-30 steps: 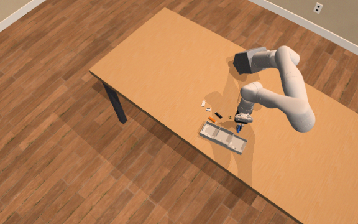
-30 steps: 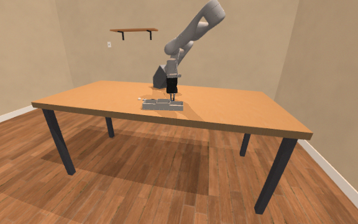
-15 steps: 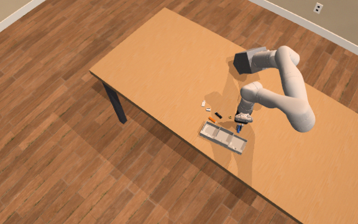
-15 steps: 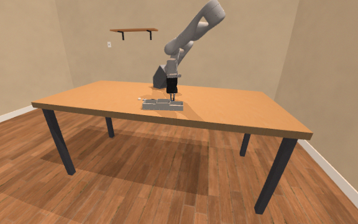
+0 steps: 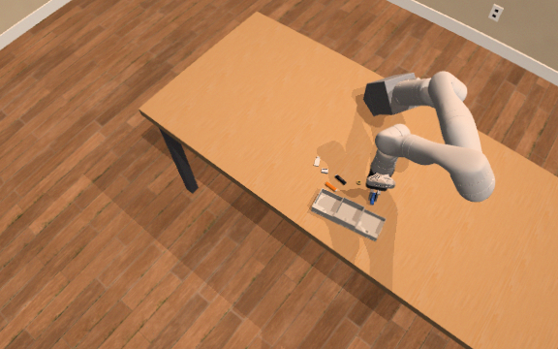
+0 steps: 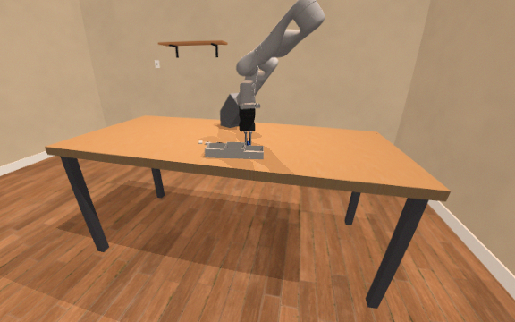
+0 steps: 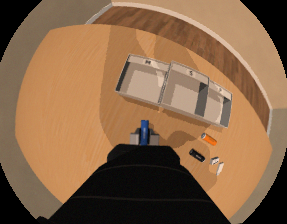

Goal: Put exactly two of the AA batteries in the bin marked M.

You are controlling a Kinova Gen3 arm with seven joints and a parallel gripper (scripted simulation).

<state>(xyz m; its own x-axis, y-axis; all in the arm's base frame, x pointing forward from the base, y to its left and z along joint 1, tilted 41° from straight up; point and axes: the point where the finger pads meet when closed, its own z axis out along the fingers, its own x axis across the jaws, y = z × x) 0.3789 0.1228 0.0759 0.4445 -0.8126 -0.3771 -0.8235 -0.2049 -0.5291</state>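
My hand is 1 cm short of the black battery, 14 cm to the left of it and 3 cm above it. From my hand the other things lie so: grey three-compartment bin tray: 11 cm ahead, 3 cm to the right, 1 cm below; tiny yellowish thing: 3 cm behind, 8 cm to the right, 3 cm below; blue battery: 1 cm below.
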